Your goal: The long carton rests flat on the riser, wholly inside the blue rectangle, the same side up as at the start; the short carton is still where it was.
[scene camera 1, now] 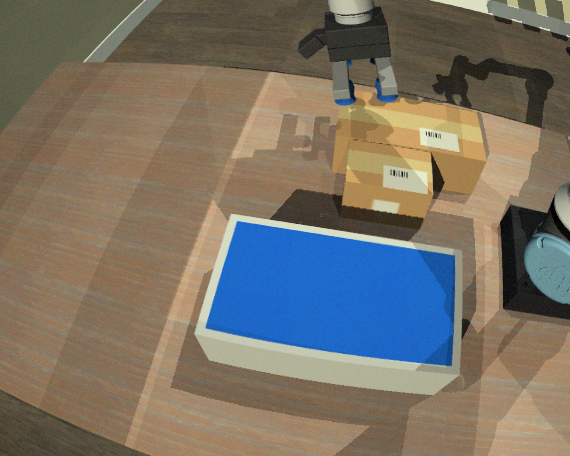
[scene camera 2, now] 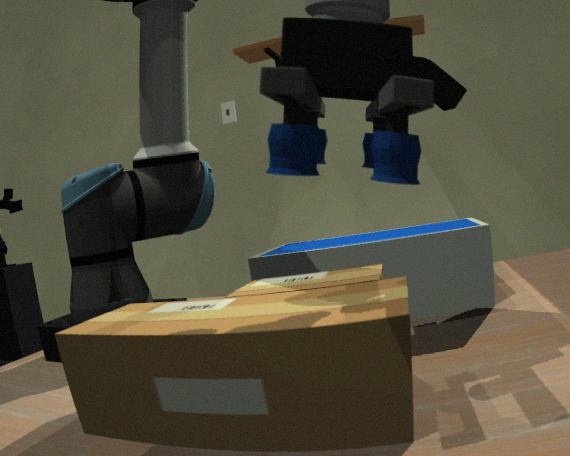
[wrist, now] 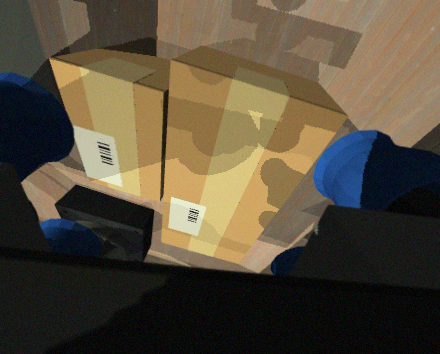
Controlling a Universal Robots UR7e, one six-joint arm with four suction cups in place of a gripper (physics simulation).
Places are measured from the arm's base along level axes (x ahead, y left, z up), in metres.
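Where they show: hand, tool point: (scene camera 1: pixel 363 78) (scene camera 2: pixel 344 169) (wrist: pixel 193 210); arm's base, link origin: (wrist: pixel 101 238).
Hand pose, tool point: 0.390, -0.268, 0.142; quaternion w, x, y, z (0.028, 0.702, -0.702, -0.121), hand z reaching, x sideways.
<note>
Each offset is from my tool point to the top centre of the thing, as dx, dy, dz. "*": to the spot under its first point.
The long carton {-0.112, -0.010, -0.102} (scene camera 1: pixel 405 122) (scene camera 2: pixel 325 375) (wrist: pixel 225 165) rests flat on the table, tape and barcode label up. The short carton {-0.052, +0.116, -0.102} (scene camera 1: pixel 365 182) (scene camera 2: pixel 350 279) (wrist: pixel 112 115) stands close beside its long side, towards the riser, also label up. The pale riser {+0.038, +0.371, -0.085} (scene camera 1: pixel 320 364) (scene camera 2: pixel 445 275) stands on the table with the blue rectangle {* +0.046, +0.376, -0.085} (scene camera 1: pixel 335 295) (scene camera 2: pixel 390 235) on its top, which bears no carton. My gripper (scene camera 1: pixel 366 97) (scene camera 2: pixel 345 155) (wrist: pixel 192 200) has four blue cups, holds nothing and hangs above the long carton, a clear gap below the cups in scene camera 2.
The arm's black base (scene camera 1: pixel 515 265) (wrist: pixel 110 205) stands at the right in scene camera 1, close to the riser's right end. In scene camera 2 the arm's lower joints (scene camera 2: pixel 100 240) rise at the left, behind the long carton. Arm shadows fall across the cartons and table.
</note>
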